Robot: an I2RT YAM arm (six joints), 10 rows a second.
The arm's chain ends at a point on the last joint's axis. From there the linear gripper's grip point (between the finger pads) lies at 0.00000 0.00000 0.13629 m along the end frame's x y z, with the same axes.
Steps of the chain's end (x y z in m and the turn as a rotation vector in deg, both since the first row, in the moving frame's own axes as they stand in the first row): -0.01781 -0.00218 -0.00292 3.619 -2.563 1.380; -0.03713 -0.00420 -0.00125 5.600 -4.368 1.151; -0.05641 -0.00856 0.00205 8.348 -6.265 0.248; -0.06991 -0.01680 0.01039 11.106 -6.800 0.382
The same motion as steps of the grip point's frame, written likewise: -0.02380 -0.01085 -0.00333 3.619 -2.563 1.380; -0.04736 -0.01759 -0.00230 5.600 -4.368 1.151; -0.07119 -0.02834 -0.00021 8.348 -6.265 0.248; -0.08586 -0.04304 0.00688 11.106 -6.800 0.382
